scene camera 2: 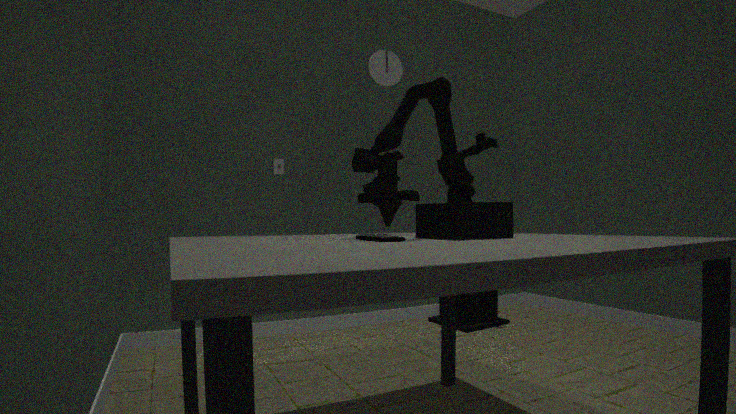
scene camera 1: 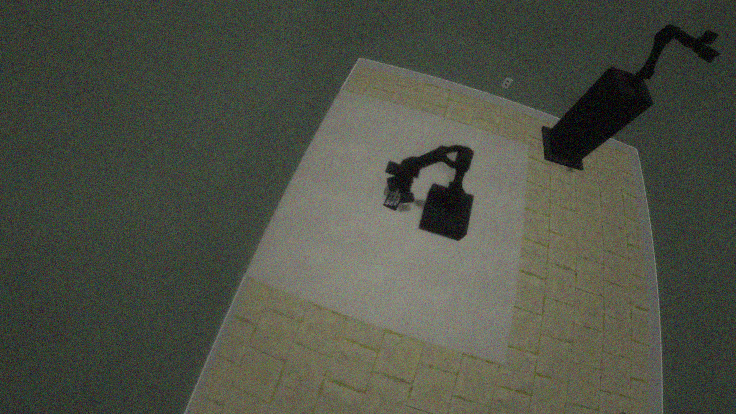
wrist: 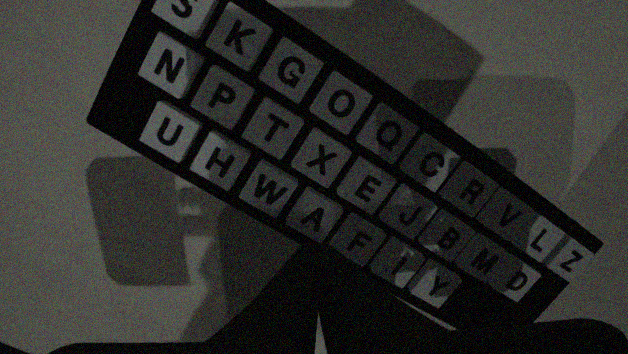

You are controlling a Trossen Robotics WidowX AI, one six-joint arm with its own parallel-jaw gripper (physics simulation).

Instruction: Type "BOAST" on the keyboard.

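Places are measured from the arm's base along level axes (x ahead, y left, z up), in centimetres.
Pixels of known places: gripper, between the fingertips: (scene camera 2: 387, 226) (scene camera 1: 401, 192) (wrist: 315, 255); arm's base, origin of its link: (scene camera 2: 459, 203) (scene camera 1: 452, 203).
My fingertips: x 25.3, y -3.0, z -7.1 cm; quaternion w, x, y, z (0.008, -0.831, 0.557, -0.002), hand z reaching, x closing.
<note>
For each thing: its top centre in the pictures, then the offset to it from my fingertips. "pt": a spot on its surface instead. Level surfaces: height alone.
- black keyboard, centre of its top: (wrist: 378, 194) (scene camera 2: 378, 234) (scene camera 1: 397, 190) dx +2.1, dy -1.9, dz -2.4 cm
- B key, centre of its top: (wrist: 448, 238) dx +1.3, dy -5.5, dz -2.4 cm
- O key, centre of its top: (wrist: 341, 103) dx +4.7, dy +0.8, dz -2.4 cm
- T key, centre of its top: (wrist: 272, 129) dx +3.0, dy +2.7, dz -2.4 cm
- S key, a spot on its surface: (wrist: 181, 9) pt dx +5.7, dy +6.9, dz -2.4 cm
- white table, height of its surface: dz -4.0 cm
The black keyboard (scene camera 1: 390, 202) (scene camera 2: 380, 238) (wrist: 114, 97) lies flat on the table, slanting across the wrist view with pale letter keys. There the B key (wrist: 446, 238), O key (wrist: 342, 103), A key (wrist: 313, 219) and T key (wrist: 274, 128) are readable, and the S key (wrist: 181, 9) is cut by the top edge. My gripper (scene camera 2: 388, 225) (wrist: 315, 255) is shut and empty. Its tips are a small gap above the keyboard in scene camera 2. In the wrist view they appear just below the A key, which is uncovered. Contact with a key does not show.
The arm's dark box base (scene camera 1: 445, 212) (scene camera 2: 464, 221) stands on the white table (scene camera 1: 360, 267) (scene camera 2: 257, 257) beside the keyboard. Another arm on a tall dark pedestal (scene camera 1: 597, 115) stands beyond the table. A clock (scene camera 2: 385, 67) hangs on the wall. Shadows fall over the keyboard and table.
</note>
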